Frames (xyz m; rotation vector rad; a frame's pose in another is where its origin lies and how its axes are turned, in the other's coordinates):
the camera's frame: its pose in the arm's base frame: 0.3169 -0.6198 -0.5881 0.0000 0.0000 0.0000
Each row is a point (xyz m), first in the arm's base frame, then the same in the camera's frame.
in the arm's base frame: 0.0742 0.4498 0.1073
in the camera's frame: -0.2427 1.0696 0.6954
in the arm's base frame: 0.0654 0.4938 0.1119
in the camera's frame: -0.2515 1.1136 0.7000
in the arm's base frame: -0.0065 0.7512 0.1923
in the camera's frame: -0.3234 1.3710 0.7804
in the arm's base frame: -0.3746 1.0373 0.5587
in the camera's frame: -0.6915 1.6571 1.1468
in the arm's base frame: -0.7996 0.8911 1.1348
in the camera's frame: -1.1165 1.5109 1.7229
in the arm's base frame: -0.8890 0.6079 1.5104
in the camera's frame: -1.2059 1.2277 2.0985
